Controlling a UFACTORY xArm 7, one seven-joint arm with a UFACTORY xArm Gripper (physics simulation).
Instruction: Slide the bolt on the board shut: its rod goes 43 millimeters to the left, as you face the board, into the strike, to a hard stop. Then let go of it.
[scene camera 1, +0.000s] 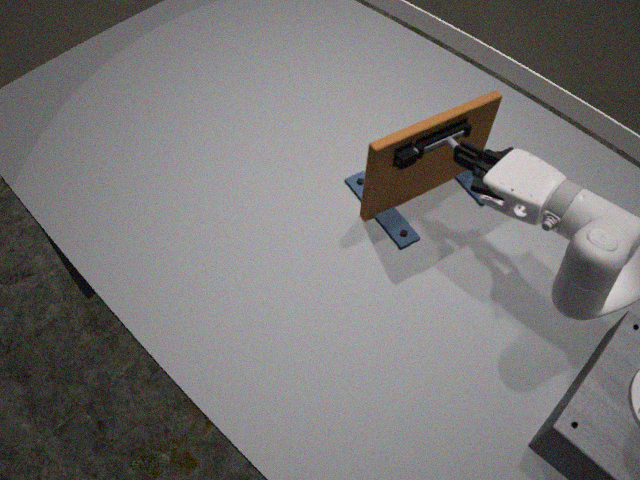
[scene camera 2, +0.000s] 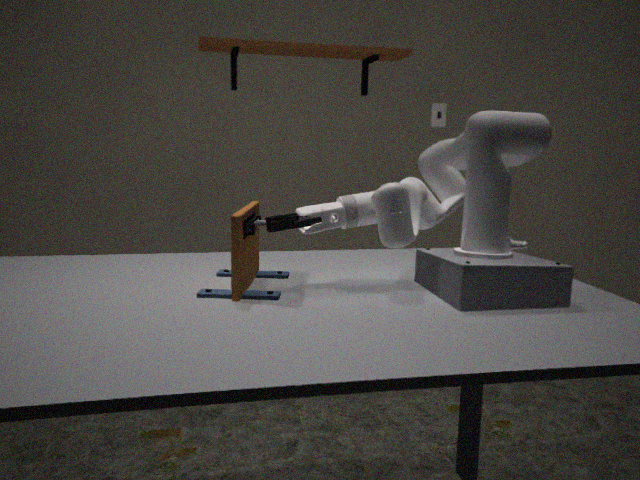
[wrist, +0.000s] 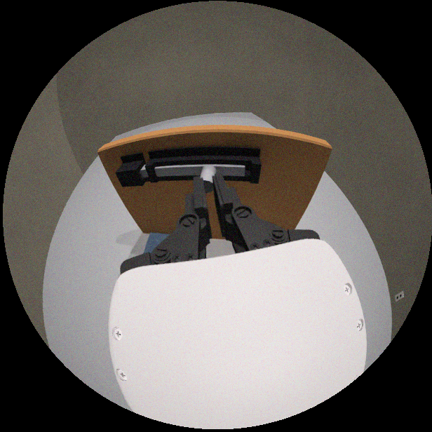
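Note:
The orange board stands upright and carries a black bolt housing. The grey rod shows in its slot, and a short piece of rod shows in the gap beside the black strike at the left. How deep the rod sits in the strike is hidden. The light handle sticks out near the middle of the slot. My gripper is shut on the handle's dark end, with the fingers slightly apart around it.
Blue feet hold the board on the grey table. The arm's grey base block stands on the robot's side. A wall shelf hangs high behind.

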